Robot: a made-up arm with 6 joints.
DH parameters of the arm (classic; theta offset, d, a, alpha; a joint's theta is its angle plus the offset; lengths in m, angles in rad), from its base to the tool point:
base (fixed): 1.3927 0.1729 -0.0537 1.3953
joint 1: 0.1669 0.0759 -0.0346 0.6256
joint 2: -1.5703 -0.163 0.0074 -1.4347
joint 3: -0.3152 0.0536 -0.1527 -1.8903
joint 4: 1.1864 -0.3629 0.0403 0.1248
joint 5: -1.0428 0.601 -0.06 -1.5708
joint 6: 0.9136 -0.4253 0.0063 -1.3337
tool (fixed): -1.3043 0.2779 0 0
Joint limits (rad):
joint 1: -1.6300..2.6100
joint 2: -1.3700..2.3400
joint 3: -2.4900..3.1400
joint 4: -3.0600..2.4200
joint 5: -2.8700..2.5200
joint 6: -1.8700..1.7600
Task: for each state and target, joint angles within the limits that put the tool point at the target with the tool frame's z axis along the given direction. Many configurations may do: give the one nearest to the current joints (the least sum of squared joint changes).
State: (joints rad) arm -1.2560 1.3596 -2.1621 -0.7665 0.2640 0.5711
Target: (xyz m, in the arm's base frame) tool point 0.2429 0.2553 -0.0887 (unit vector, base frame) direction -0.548 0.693 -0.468
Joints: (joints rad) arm -1.1518 0.7951 -2.4900 -0.2250 0.4641 -0.1107
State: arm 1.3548 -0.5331 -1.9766 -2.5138 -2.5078 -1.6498
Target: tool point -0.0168 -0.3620 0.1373 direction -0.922 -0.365 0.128
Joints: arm 1.1187 -1.0797 -2.1465 -1.8095 -2.2479 -1.5936
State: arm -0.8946 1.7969 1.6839 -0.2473 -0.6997 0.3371
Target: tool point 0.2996 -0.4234 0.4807 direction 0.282 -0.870 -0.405
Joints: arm -1.3471 1.8849 2.2182 0.4772 -0.7022 1.0268
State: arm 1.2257 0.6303 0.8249 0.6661 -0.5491 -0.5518
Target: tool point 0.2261 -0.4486 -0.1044 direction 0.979 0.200 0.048
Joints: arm 1.7509 1.2333 1.1246 0.9131 -0.5844 0.0321
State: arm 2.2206 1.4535 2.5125 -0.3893 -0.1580 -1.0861
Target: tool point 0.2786 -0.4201 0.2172 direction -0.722 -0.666 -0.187
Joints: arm 2.1510 1.6992 2.9544 -0.6742 0.0387 -0.8427
